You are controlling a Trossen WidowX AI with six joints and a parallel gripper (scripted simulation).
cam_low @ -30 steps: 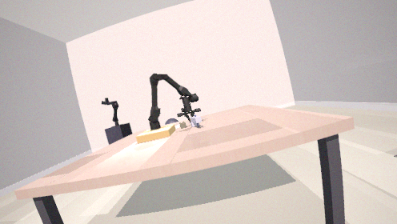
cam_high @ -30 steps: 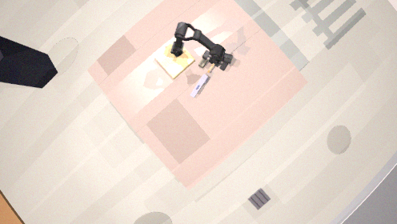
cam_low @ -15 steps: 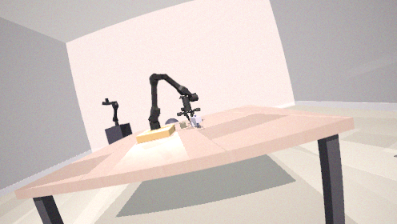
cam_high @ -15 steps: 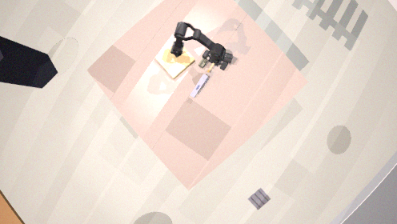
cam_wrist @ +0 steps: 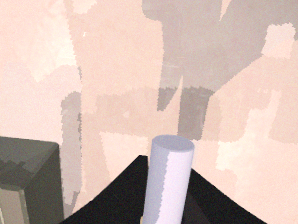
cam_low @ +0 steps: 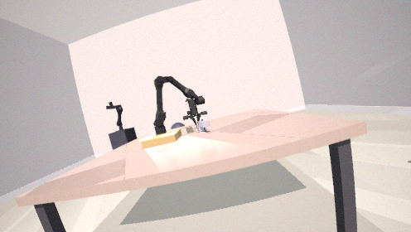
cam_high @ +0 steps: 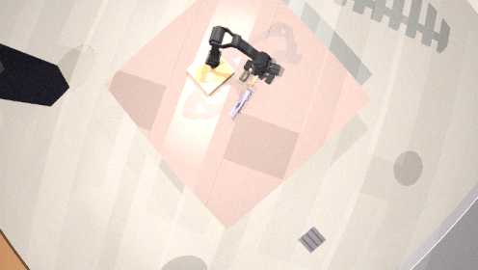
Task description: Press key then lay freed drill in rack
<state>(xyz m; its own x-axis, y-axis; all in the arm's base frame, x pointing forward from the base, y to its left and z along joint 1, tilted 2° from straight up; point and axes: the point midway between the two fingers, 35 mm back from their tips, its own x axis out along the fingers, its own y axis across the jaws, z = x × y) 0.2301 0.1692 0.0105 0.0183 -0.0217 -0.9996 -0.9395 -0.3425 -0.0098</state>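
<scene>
The drill is 1 cm ahead of my gripper tip, 4 cm to the right of it and 3 cm above it. From my gripper tip the other things lie so: dark block: 6 cm behind, 6 cm to the right; dark blue key: 8 cm ahead, 22 cm to the right, 3 cm above.
</scene>
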